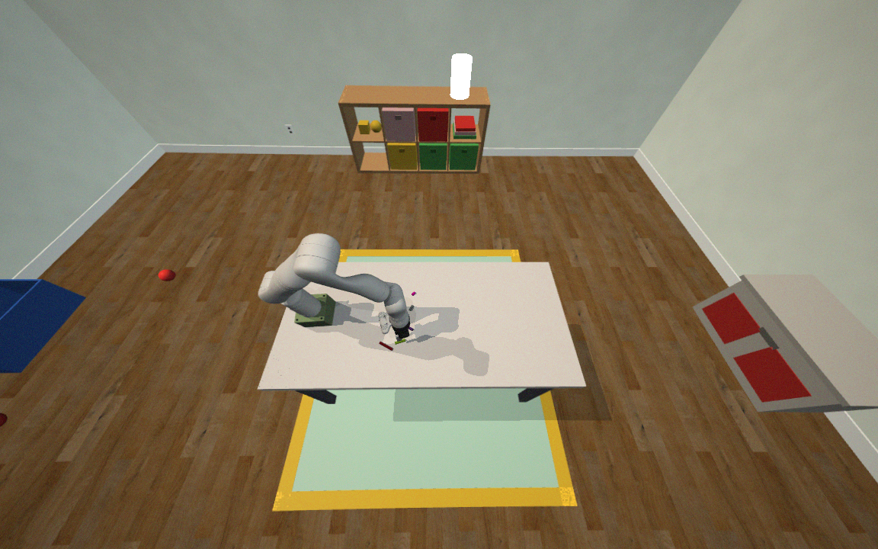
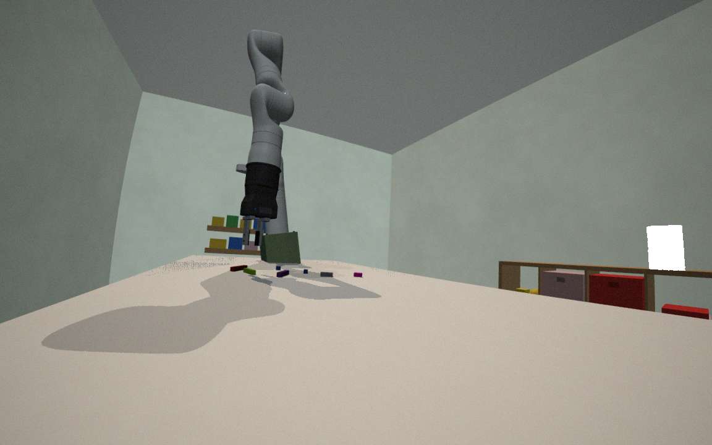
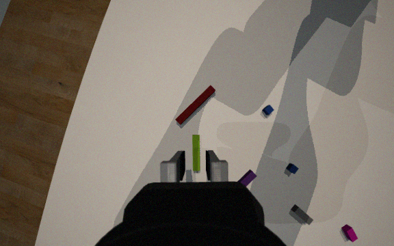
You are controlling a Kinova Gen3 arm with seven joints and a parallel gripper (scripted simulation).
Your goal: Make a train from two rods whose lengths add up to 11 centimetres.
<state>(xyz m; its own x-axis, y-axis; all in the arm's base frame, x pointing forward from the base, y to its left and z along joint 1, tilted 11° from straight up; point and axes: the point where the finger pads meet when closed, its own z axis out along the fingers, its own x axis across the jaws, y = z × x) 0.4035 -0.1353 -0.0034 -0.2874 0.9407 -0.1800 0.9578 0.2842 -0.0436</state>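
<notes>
My hand is 8 cm above the lime rod. Also, from my hand: small blue rod 14 cm to the left, 8 cm below, 2 cm behind; purple rod 8 cm below, 7 cm to the left, 3 cm ahead; red rod 8 cm below, 7 cm behind, 2 cm to the right.
</notes>
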